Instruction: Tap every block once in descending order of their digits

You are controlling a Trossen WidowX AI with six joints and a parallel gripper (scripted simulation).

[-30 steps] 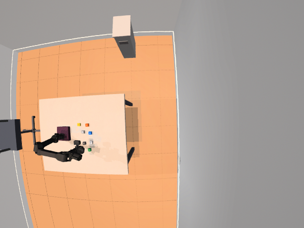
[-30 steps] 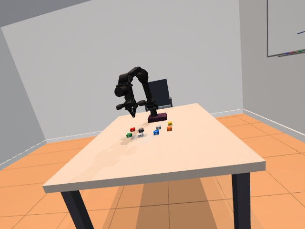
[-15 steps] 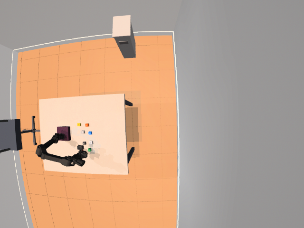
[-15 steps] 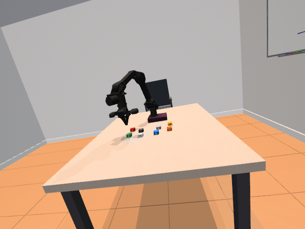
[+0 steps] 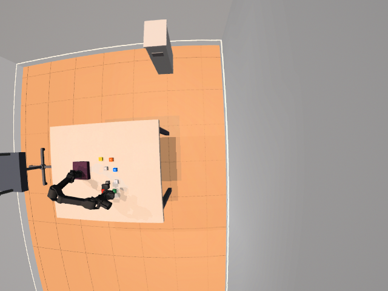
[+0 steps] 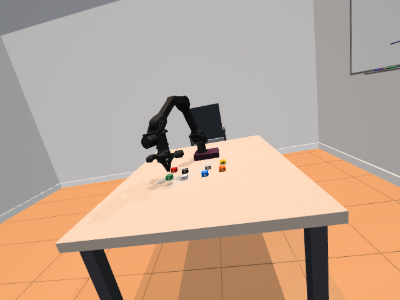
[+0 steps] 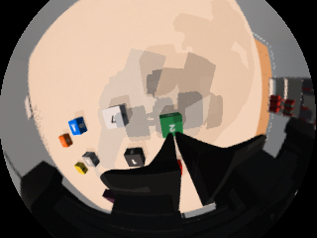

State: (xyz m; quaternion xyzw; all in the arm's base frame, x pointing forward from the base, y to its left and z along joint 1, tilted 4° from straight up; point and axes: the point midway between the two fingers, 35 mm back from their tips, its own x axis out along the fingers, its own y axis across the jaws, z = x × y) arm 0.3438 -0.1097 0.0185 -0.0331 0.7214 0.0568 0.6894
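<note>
My gripper tip is now 30 mm above the green block. Round my gripper tip: white block 90 mm to the left, 30 mm below, 20 mm ahead; then red block 100 mm behind, 30 mm below, 10 mm to the right; then black block 60 mm to the left, 60 mm behind, 30 mm below.
</note>
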